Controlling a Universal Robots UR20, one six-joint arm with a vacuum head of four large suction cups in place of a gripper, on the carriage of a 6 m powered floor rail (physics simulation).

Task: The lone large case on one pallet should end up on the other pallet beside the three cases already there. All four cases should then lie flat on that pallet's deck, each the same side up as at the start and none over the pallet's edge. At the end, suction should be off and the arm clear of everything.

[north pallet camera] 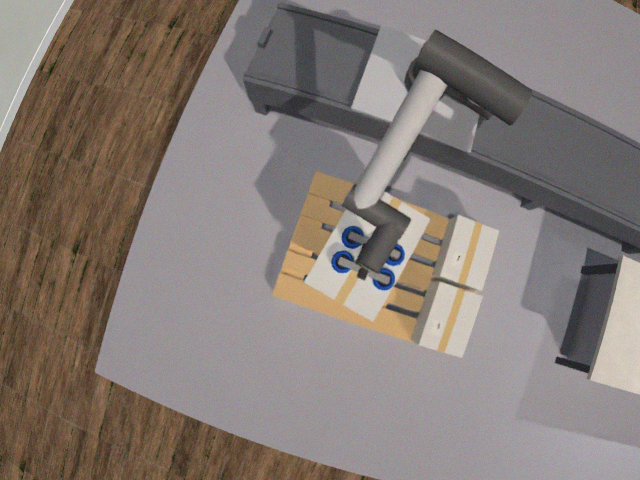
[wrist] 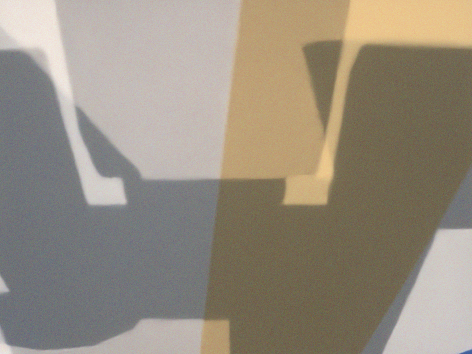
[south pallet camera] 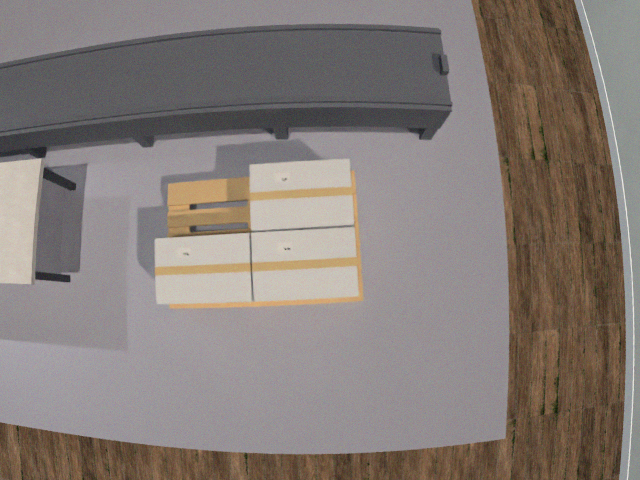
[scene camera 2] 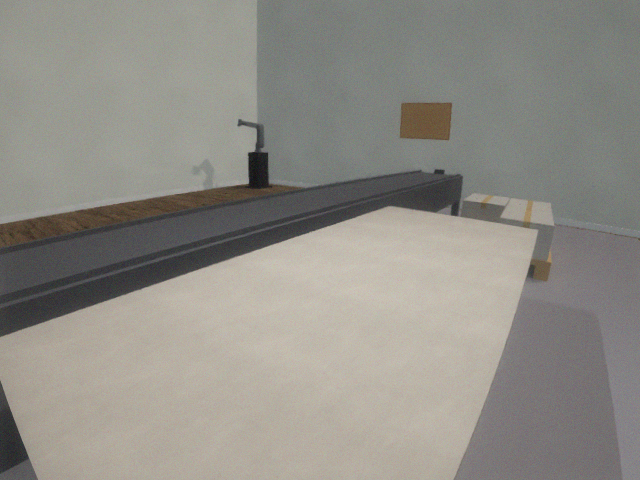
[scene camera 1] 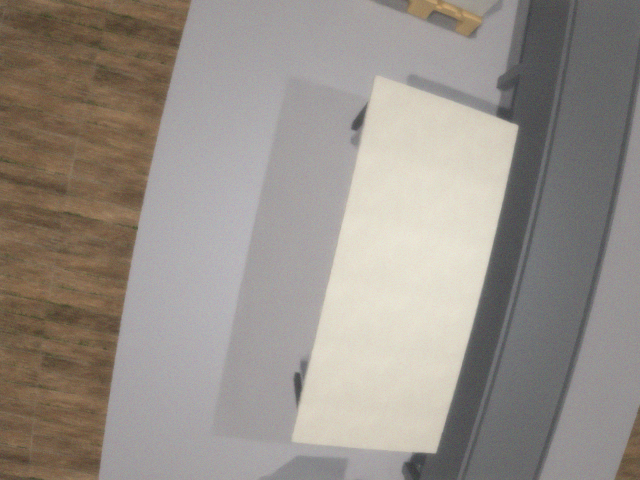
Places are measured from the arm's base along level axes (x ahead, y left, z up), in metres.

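Where they show: hand, its tool point: (wrist: 233, 257).
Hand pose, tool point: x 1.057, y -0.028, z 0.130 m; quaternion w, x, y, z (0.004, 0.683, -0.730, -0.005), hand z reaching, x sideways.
Observation:
After its pixels a point has its place.
In the north pallet view my vacuum head (north pallet camera: 368, 258) @(x 1.057, y -0.028, z 0.130 m) has its four blue cups on top of the large white case (north pallet camera: 364, 304) @(x 1.266, y 0.027, z 0.148 m) (wrist: 150, 100) @(x 1.116, y -0.018, z 0.151 m), which is held level above the north pallet (north pallet camera: 317, 188) @(x 0.702, y -0.405, z -0.425 m) and turned at an angle to it. The gripper is shut on this case; the underside is hidden. In the south pallet view three white cases (south pallet camera: 302, 211) @(x 0.876, y 5.027, z -0.166 m) (south pallet camera: 305, 281) @(x 1.257, y 5.040, z -0.166 m) (south pallet camera: 201, 289) @(x 1.302, y 4.461, z -0.167 m) lie flat on the south pallet (south pallet camera: 206, 192) @(x 0.689, y 4.411, z -0.426 m). Its upper left quarter shows bare slats. The wrist view shows the held case's top, tan tape and shadows.
Two smaller taped cases (north pallet camera: 480, 258) @(x 0.808, y 0.640, z -0.222 m) (north pallet camera: 460, 310) @(x 1.135, y 0.603, z -0.182 m) stand at the north pallet's right end. My arm (north pallet camera: 400, 136) @(x 0.665, y -0.101, z 0.766 m) reaches from the white carriage (north pallet camera: 379, 85) @(x 0.110, y -0.244, z 0.000 m) on the dark rail (north pallet camera: 330, 56) (south pallet camera: 232, 72). A cream table (scene camera 1: 413, 268) @(x 0.905, y 2.390, z -0.040 m) (scene camera 2: 310, 335) @(x 0.967, y 2.020, z -0.040 m) (south pallet camera: 15, 222) @(x 0.913, y 3.187, z -0.039 m) stands alongside the rail, between the pallets.

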